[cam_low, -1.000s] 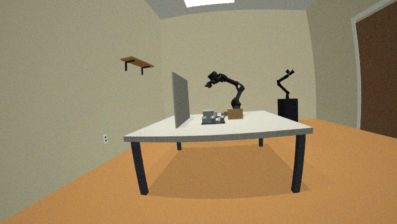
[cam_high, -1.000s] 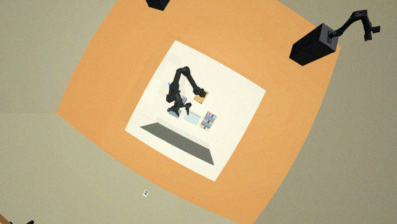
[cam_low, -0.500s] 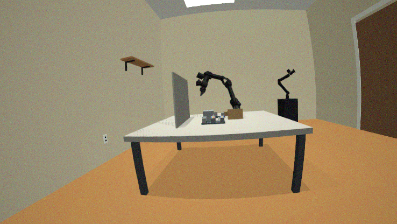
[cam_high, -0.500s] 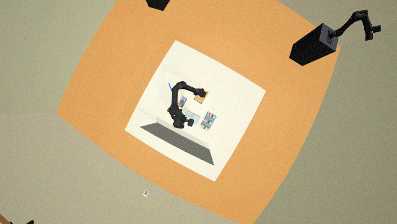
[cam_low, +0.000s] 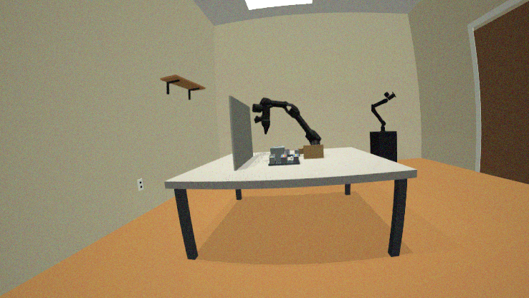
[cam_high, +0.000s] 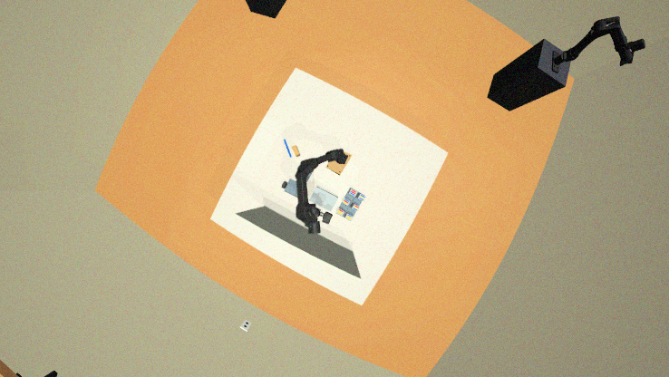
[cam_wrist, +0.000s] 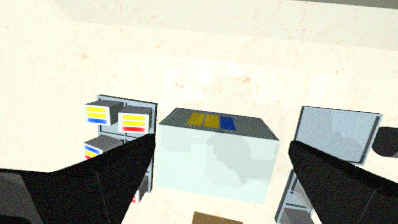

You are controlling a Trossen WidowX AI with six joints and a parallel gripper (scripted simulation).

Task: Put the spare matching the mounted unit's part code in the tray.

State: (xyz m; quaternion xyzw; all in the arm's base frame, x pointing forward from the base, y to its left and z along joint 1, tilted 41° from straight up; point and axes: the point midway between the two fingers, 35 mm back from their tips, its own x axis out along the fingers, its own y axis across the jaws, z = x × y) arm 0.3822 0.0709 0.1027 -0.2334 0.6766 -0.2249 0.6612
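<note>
The grey spare block lies 210 mm to the left of my gripper tip, 160 mm below it and 40 mm behind it. The rest, counted from my gripper tip: pale blue-grey tray 210 mm to the right, 190 mm below, 60 mm behind; then brown box 310 mm to the right, 300 mm behind, 170 mm below; then tall grey panel 160 mm ahead, 30 mm above, 10 mm to the right.
</note>
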